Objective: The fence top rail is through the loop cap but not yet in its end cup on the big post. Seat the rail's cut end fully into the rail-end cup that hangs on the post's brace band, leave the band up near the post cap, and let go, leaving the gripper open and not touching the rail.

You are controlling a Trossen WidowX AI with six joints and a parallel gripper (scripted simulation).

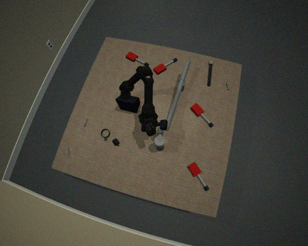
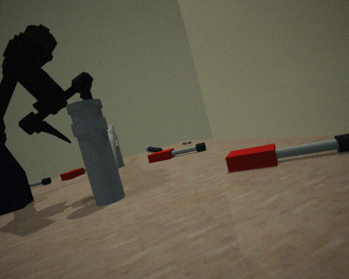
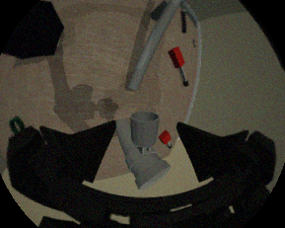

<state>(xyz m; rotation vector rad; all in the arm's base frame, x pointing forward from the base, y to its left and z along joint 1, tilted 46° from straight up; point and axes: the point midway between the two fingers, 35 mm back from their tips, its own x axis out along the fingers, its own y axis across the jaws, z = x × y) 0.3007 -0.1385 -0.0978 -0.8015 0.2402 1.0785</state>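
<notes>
Now: gripper tip 2 cm to the left of the grey rail-end cup and 1 cm above it. From my gripper tip the other things lie so: thinner post (42 cm to the left, 6 cm below, 5 cm ahead); small black part (30 cm behind, 15 cm to the right, 14 cm below).
</notes>
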